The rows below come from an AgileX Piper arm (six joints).
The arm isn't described. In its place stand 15 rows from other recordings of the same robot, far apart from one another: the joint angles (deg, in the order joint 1, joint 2, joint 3, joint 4, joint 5, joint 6), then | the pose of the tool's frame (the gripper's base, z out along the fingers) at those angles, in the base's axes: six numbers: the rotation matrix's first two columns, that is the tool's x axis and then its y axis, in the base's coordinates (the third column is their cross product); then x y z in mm.
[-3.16 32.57 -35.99 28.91 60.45 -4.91] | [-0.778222, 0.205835, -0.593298, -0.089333, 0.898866, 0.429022, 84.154, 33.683, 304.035]
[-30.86 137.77 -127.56 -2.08 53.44 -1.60] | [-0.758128, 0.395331, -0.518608, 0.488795, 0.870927, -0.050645, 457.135, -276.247, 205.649]
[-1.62 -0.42 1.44 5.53 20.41 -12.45] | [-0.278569, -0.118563, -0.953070, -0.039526, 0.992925, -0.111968, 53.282, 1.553, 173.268]
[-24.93 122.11 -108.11 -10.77 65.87 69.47] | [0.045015, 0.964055, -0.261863, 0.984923, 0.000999, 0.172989, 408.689, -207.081, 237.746]
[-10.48 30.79 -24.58 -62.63 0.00 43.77] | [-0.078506, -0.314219, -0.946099, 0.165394, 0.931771, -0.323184, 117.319, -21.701, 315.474]
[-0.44 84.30 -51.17 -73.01 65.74 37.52] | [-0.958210, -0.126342, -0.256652, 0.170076, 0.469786, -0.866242, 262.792, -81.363, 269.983]
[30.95 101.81 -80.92 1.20 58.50 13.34] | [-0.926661, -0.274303, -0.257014, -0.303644, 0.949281, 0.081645, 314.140, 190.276, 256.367]
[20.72 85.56 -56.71 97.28 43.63 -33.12] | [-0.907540, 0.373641, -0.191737, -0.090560, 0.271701, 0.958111, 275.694, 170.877, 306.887]
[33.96 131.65 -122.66 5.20 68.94 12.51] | [-0.911126, -0.315222, -0.265488, -0.362323, 0.919655, 0.151517, 406.215, 282.862, 226.175]
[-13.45 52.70 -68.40 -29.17 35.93 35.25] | [-0.098576, 0.210347, -0.972644, 0.523513, 0.842184, 0.129075, 161.028, -65.271, 462.653]
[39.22 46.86 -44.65 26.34 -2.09 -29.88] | [0.101242, 0.002600, -0.994858, -0.614627, 0.786495, -0.060492, 136.623, 109.605, 397.009]
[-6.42 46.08 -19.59 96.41 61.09 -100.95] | [-0.203169, 0.041331, -0.978271, -0.788986, 0.584761, 0.188564, 125.601, 65.528, 273.940]
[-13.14 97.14 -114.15 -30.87 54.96 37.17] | [-0.268108, 0.354066, -0.895966, 0.683116, 0.725652, 0.082347, 351.685, -121.355, 473.039]
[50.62 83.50 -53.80 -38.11 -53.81 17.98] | [0.354968, 0.268943, -0.895359, -0.926657, 0.227955, -0.298904, 165.679, 273.286, 353.178]
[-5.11 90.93 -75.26 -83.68 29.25 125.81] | [0.194645, 0.581641, -0.789815, 0.566402, 0.590752, 0.574632, 365.385, -77.045, 360.384]
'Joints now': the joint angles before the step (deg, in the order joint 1, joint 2, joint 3, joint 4, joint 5, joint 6). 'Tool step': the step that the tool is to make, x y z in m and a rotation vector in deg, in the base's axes. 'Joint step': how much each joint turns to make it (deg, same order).
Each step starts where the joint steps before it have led.
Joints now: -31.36, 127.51, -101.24, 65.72, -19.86, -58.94
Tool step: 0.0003, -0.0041, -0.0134, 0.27, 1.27, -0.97
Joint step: -0.23, 1.52, -0.01, 0.10, -0.90, -0.24
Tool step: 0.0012, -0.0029, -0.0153, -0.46, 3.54, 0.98
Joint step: -0.30, 1.59, -0.01, 0.04, 0.74, -2.80
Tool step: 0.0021, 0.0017, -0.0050, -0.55, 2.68, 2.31
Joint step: 0.00, 0.37, 0.02, -0.03, 1.85, -2.79
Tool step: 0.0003, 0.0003, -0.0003, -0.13, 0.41, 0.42
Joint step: -0.01, 0.01, -0.01, -0.01, 0.34, -0.49
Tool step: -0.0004, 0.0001, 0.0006, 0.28, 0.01, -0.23
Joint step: 0.01, -0.12, 0.00, 1.25, 0.00, -0.98
